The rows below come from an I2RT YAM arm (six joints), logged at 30 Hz.
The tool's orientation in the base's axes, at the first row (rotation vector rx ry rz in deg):
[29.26 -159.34 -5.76]
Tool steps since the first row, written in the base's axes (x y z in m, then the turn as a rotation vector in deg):
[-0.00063 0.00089 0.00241 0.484 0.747 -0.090]
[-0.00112 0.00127 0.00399 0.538 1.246 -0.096]
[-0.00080 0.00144 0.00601 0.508 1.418 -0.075]
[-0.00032 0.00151 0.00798 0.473 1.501 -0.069]
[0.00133 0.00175 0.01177 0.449 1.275 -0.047]
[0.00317 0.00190 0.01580 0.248 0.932 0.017]
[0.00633 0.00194 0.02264 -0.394 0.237 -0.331]
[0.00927 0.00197 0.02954 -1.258 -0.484 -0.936]
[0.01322 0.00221 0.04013 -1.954 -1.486 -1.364]
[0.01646 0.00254 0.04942 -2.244 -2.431 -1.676]
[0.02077 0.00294 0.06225 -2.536 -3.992 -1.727]
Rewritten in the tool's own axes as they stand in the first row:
[0.00094 0.00134 -0.00208 -0.723 0.524 -0.057]
[0.00170 0.00205 -0.00342 -0.951 0.971 -0.062]
[0.00194 0.00236 -0.00543 -0.979 1.145 -0.071]
[0.00205 0.00250 -0.00745 -0.976 1.235 -0.064]
[0.00160 0.00264 -0.01157 -0.868 1.034 -0.080]
[0.00108 0.00266 -0.01597 -0.548 0.789 -0.082]
[0.00024 0.00249 -0.02346 0.169 0.313 0.441]
[-0.00038 0.00238 -0.03093 1.019 -0.146 1.278]
[-0.00091 0.00259 -0.04222 1.871 -0.901 1.890]
[-0.00122 0.00296 -0.05205 2.376 -1.725 2.266]
[-0.00147 0.00348 -0.06558 3.178 -3.091 2.386]

